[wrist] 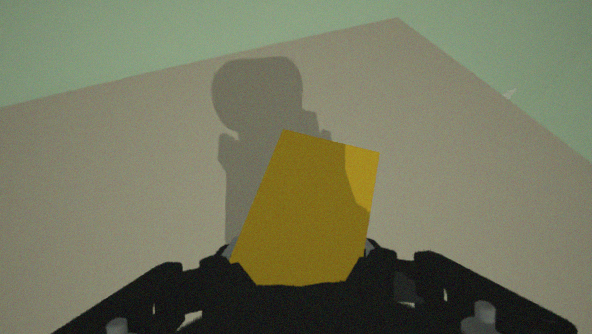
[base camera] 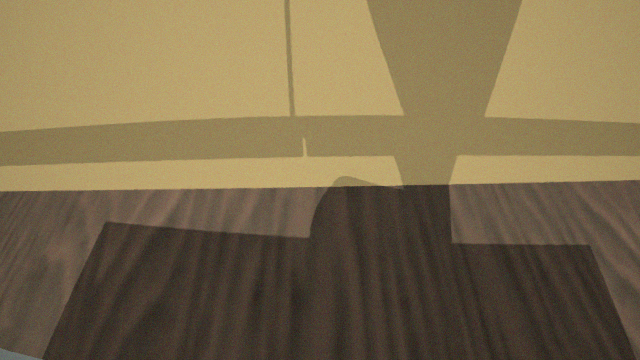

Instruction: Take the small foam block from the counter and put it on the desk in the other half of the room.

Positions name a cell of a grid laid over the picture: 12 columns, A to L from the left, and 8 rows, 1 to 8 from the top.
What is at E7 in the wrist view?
The gripper.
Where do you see a tan counter cabinet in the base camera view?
B3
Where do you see a tan counter cabinet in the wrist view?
At C5
